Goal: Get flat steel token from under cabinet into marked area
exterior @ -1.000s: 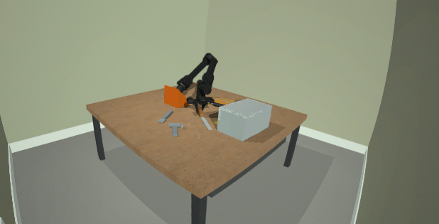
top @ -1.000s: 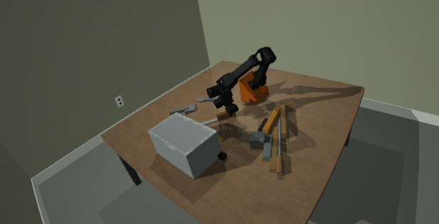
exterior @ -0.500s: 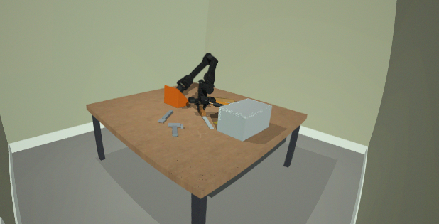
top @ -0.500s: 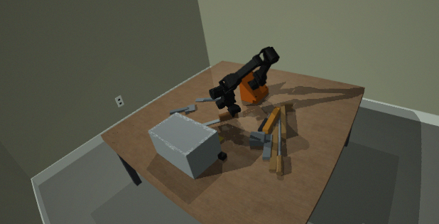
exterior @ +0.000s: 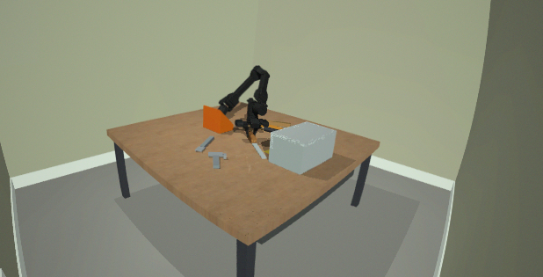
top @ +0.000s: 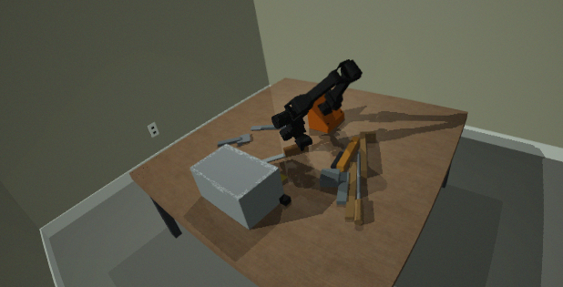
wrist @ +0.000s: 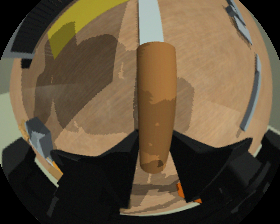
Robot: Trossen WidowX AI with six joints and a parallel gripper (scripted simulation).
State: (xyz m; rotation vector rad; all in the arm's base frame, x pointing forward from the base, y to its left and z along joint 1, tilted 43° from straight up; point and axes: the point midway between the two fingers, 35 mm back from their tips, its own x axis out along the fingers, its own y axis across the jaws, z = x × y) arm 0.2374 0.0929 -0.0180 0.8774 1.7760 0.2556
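The grey block lies 80 mm ahead of my gripper tip, 240 mm to the left of it and 10 mm above it. The rest, counted from my gripper tip: wooden stick: 70 mm ahead, 340 mm to the left; then orange bar: 90 mm behind, 200 mm to the left, 10 mm above; then grey t-piece: 130 mm ahead, 330 mm to the right.
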